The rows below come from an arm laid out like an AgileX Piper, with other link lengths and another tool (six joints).
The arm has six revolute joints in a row. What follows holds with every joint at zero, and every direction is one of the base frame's. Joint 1 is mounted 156.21 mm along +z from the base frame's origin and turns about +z. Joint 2 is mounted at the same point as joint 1 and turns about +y. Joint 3 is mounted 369.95 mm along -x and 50.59 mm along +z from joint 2 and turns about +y. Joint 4 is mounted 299.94 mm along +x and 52.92 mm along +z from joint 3 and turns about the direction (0.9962, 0, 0.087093). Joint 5 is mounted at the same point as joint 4 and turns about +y. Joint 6 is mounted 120.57 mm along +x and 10.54 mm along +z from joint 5 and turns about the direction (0.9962, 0, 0.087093). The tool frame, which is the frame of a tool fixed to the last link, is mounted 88.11 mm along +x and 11 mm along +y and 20.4 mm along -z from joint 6; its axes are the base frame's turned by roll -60.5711, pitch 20.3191 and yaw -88.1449 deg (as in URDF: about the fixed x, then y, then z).
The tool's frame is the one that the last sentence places.
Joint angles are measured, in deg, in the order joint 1, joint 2, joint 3, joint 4, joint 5, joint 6. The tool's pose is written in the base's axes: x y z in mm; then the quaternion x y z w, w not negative. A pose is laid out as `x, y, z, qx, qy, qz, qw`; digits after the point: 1 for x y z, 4 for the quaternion.
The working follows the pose.
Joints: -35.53 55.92 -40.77 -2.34 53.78 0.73
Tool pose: 168.1, -115.3, 265.1, -0.2550, 0.8707, -0.3798, 0.1806
Where each joint sits with the arm in this pose, in the base's axes (m; each line is computed from the numbers above, not from the rounded line before):
joint 1: 0.0000 0.0000 0.1562
joint 2: 0.0000 0.0000 0.1562
joint 3: -0.1346 0.0961 0.4910
joint 4: 0.1123 -0.0802 0.4637
joint 5: 0.1123 -0.0802 0.4637
joint 6: 0.1532 -0.1143 0.3550
the tool: 0.1681 -0.1153 0.2651

